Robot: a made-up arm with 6 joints. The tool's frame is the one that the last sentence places.
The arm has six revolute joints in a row. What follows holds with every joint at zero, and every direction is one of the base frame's. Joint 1 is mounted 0.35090 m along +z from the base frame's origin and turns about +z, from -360.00 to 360.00 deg. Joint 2 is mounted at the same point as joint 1 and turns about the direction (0, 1, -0.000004), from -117.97 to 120.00 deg. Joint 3 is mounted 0.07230 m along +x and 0.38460 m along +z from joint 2 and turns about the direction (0, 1, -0.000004), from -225.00 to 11.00 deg. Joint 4 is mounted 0.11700 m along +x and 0.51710 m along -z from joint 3 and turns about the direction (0, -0.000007, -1), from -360.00 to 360.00 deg. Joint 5 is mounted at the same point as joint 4 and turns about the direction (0, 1, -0.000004), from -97.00 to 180.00 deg. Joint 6 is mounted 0.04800 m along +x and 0.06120 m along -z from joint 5 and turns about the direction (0, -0.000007, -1), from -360.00 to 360.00 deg. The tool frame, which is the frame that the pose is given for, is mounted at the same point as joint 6; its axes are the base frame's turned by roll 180.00, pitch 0.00 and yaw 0.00 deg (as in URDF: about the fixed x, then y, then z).
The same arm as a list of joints. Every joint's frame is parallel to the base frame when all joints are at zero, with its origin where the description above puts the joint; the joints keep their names.
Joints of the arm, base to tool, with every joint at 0 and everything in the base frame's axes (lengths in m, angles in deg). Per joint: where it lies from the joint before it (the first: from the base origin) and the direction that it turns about. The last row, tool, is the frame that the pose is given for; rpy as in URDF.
joint 1: origin 0 0 0.3509 axis +z
joint 2: origin 0 0 0 axis +y
joint 3: origin 0.0723 0 0.3846 axis +y
joint 4: origin 0.117 0 -0.5171 axis -z
joint 5: origin 0 0 0 axis +y
joint 6: origin 0.048 0 -0.0612 axis -z
tool: origin 0 0 0 rpy 180 0 0
Joint limits (deg, base to tool): -360..360 -117.97..120 -225..11 -360..360 -97..180 -360..360

